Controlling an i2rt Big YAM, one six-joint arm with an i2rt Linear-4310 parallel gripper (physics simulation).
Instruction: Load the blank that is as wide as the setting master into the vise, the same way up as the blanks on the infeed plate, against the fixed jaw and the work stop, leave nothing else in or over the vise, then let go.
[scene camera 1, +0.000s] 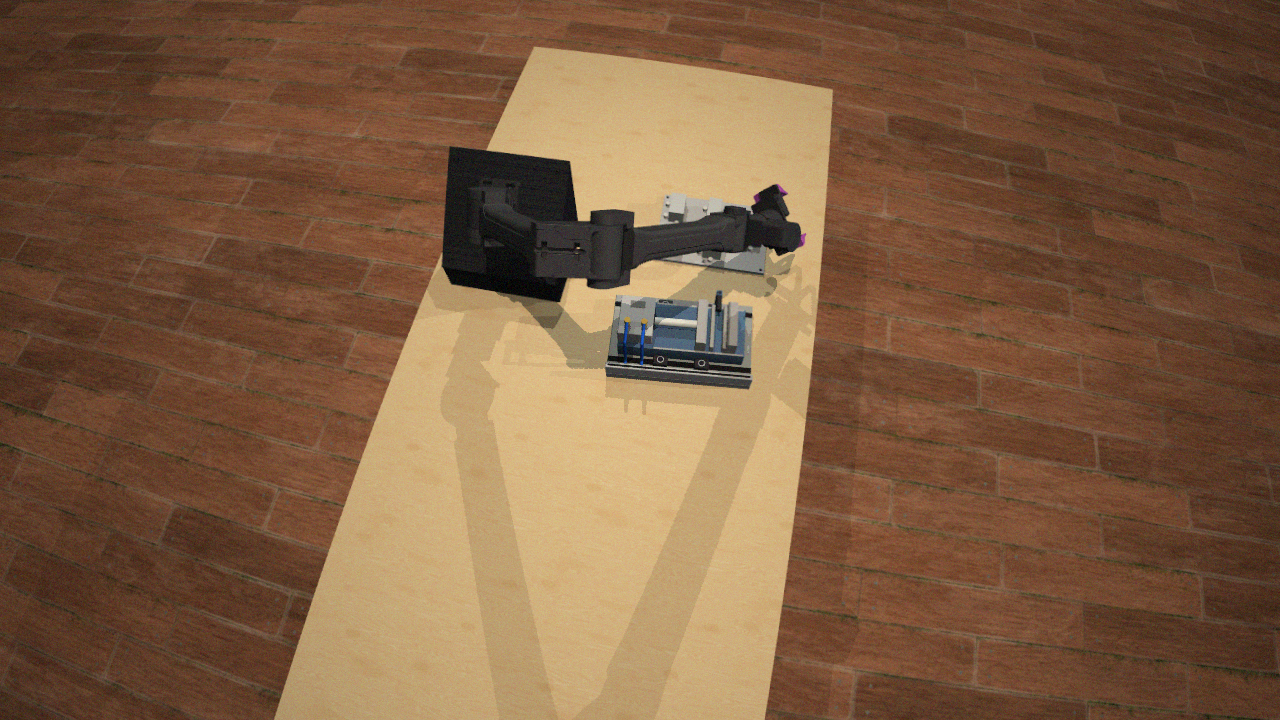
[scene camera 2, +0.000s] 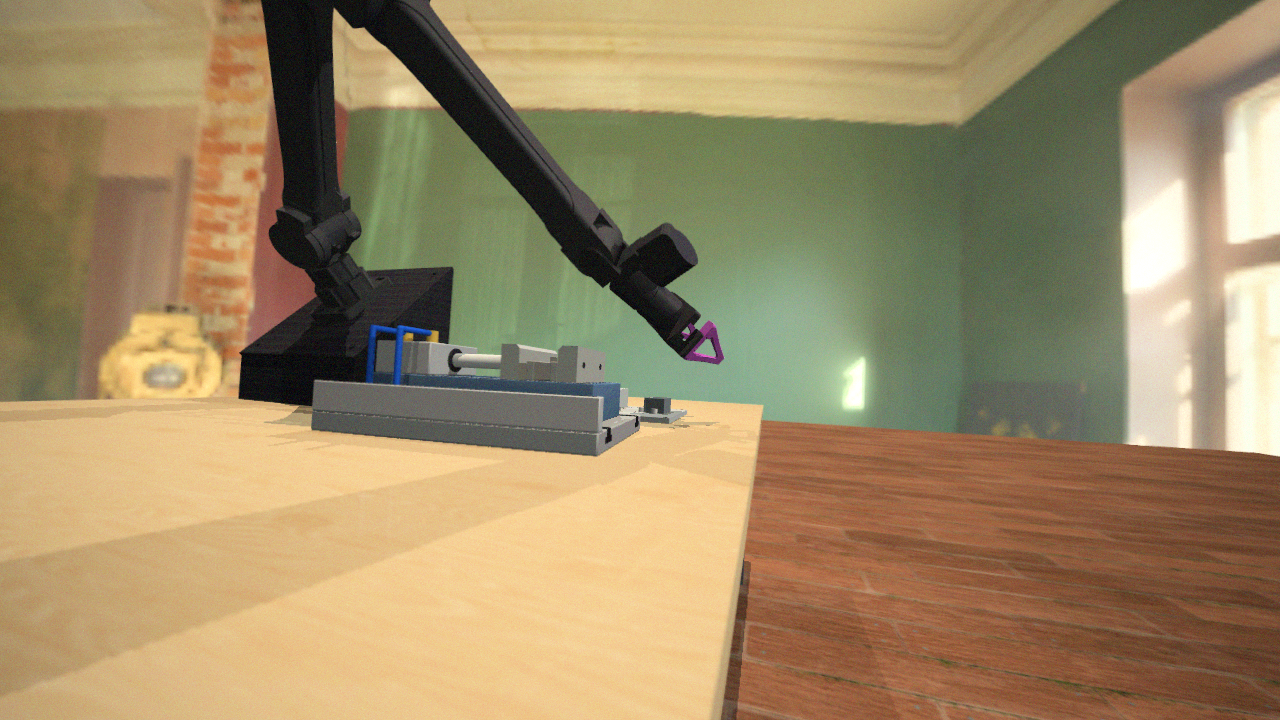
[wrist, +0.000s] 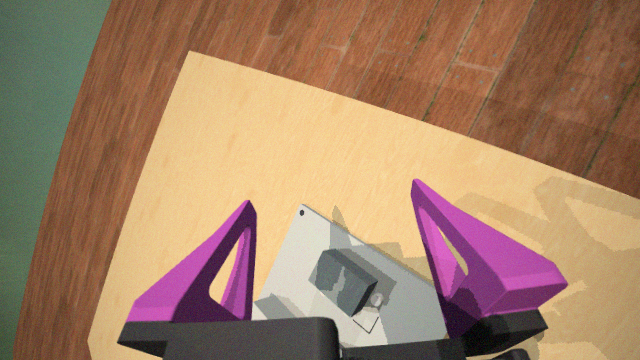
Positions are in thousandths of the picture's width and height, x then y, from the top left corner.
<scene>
My gripper (scene camera 2: 553, 485) is open and holds nothing. Also in view: a dark grey block (wrist: 543, 793). Further things: a grey infeed plate (scene camera 1: 586, 365).
My gripper is seen too in scene camera 1 (scene camera 1: 621, 298) and in the wrist view (wrist: 516, 546). The grey infeed plate is seen too in the wrist view (wrist: 643, 868).
</scene>
